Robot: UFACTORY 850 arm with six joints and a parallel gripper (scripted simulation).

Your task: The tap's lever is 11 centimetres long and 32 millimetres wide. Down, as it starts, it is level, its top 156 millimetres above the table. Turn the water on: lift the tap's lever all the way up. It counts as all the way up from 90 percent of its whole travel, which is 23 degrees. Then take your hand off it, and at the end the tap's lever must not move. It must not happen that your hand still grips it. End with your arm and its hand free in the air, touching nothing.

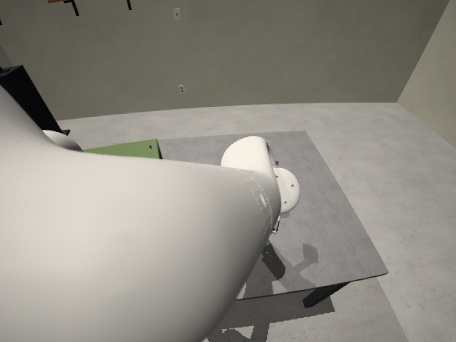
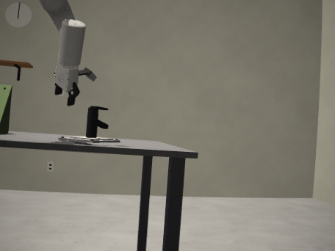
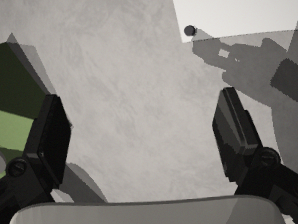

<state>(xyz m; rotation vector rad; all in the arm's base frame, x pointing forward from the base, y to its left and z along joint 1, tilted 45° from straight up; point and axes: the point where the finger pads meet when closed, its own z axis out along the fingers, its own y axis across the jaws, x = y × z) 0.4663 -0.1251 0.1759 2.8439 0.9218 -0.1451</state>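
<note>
The tap lever lies 14 cm ahead of my hand, 11 cm to the left of it and 3 cm below it.
</note>
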